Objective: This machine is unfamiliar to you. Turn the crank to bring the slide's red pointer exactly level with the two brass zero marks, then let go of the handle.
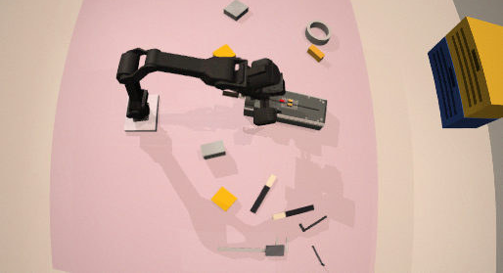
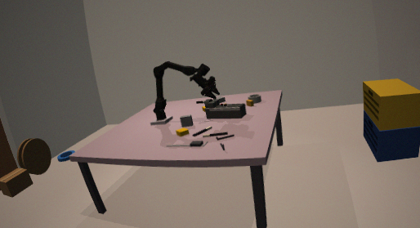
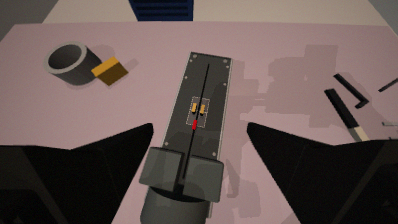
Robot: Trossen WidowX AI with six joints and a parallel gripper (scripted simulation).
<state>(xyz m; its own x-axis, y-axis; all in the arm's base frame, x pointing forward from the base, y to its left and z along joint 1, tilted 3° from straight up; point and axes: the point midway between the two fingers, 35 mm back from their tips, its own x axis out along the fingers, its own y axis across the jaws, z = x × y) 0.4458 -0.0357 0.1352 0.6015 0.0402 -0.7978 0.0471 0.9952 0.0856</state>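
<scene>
Right now the dark crank handle is 14 cm behind my gripper tip, 3 cm to the left of it and 3 cm below it. The rest, counted from my gripper tip: orange block (18 cm ahead, 21 cm to the left, 12 cm below); then red pointer (2 cm ahead, 1 cm to the left, 6 cm below).
</scene>
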